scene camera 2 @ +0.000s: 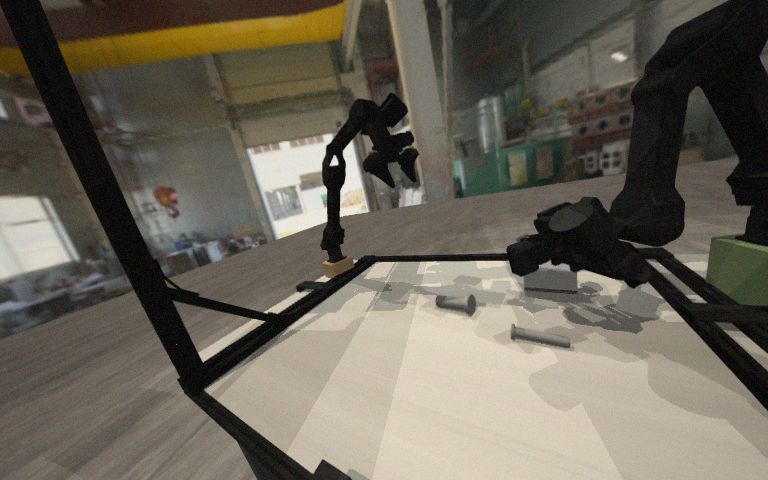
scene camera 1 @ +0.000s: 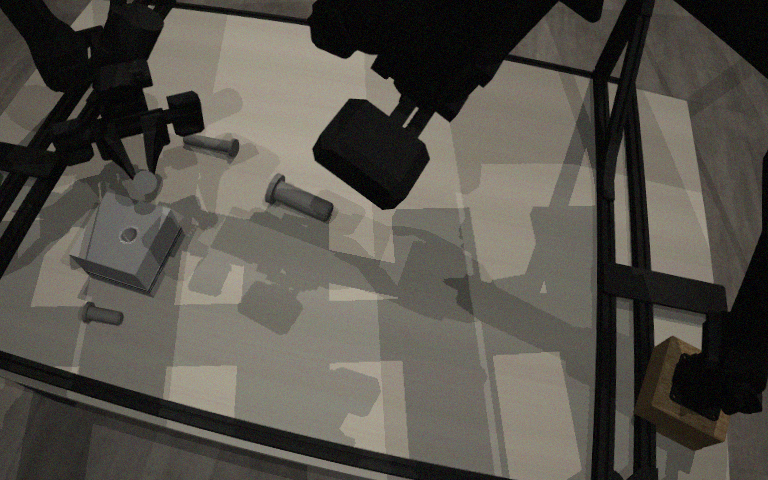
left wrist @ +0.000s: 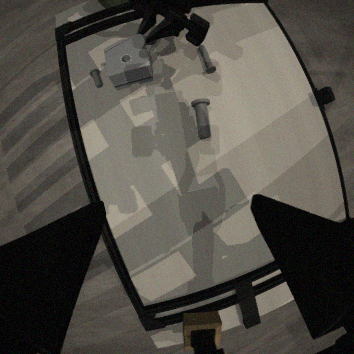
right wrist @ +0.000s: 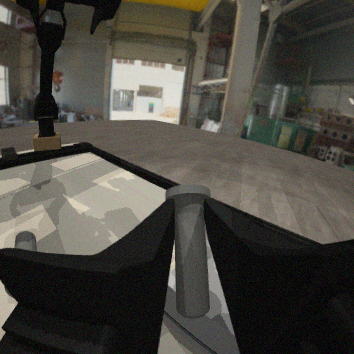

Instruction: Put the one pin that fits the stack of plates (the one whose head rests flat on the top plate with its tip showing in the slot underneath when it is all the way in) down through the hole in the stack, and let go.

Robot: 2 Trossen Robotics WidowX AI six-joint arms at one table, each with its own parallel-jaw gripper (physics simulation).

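The grey stack of plates (scene camera 1: 110, 249) (scene camera 2: 550, 283) (left wrist: 116, 65) has a round hole in its top plate. My right gripper (scene camera 1: 143, 173) (right wrist: 188, 205) is shut on a grey pin (scene camera 1: 144, 182) (right wrist: 192, 265) just below its head. The pin is roughly upright, head up, and in scene camera 1 its head is above the stack's upper edge, off to the side of the hole. How high its tip is I cannot tell. A thick pin (scene camera 1: 300, 198) (scene camera 2: 455, 303) (left wrist: 201, 120), a thin pin (scene camera 1: 209, 145) (scene camera 2: 540, 337) (left wrist: 206, 60) and a short pin (scene camera 1: 103, 314) (left wrist: 96, 78) lie flat. My left gripper (scene camera 2: 403, 182) (left wrist: 178, 205) is open, empty and high up.
A black frame (scene camera 1: 603, 226) (scene camera 2: 441, 258) borders the table. The left arm's wooden base block (scene camera 1: 673, 396) (scene camera 2: 338, 267) (left wrist: 202, 320) (right wrist: 47, 142) and the right arm's green block (scene camera 2: 736, 271) stand outside it. Shadows cover much of the table top.
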